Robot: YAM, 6 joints.
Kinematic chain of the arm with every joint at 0, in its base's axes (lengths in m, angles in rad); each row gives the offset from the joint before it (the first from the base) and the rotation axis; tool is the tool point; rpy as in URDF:
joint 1: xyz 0 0 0.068 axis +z
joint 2: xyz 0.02 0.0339 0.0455 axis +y
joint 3: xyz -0.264 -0.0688 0 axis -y
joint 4: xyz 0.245 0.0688 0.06 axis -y
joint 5: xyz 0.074 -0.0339 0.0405 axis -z
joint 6: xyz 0.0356 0 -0.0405 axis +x
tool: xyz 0 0 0 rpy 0 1.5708 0
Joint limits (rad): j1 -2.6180..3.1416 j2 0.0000..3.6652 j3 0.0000..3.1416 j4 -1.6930..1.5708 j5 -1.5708..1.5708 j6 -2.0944..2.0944
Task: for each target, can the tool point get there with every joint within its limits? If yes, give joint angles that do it. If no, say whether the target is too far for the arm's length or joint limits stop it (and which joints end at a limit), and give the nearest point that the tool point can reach.
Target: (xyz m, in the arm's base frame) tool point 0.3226 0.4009 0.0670
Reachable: yes | joints 0.9591 2.6758 1.6283 1.2512 1.2588 -0.4889
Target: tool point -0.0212 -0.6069 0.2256
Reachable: yes | joints -1.5507 2.7993 2.6225 0.2637 1.2190 1.6634
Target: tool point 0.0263 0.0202 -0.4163
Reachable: no: joint limits stop it (at a limit: joint 2) | nearest point 0.0605 0.0465 -0.3367 | short by 0.091 m
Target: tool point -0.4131 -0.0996 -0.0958
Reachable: no: joint limits stop it (at a limit: joint 1) | nearest point -0.4131 -0.0356 -0.0958 | short by 0.064 m
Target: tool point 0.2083 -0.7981 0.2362
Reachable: no: too far | nearest point 0.1613 -0.6180 0.2078 | short by 0.188 m
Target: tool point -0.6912 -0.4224 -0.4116
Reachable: no: too far | nearest point -0.4651 -0.2842 -0.2260 | short by 0.324 m
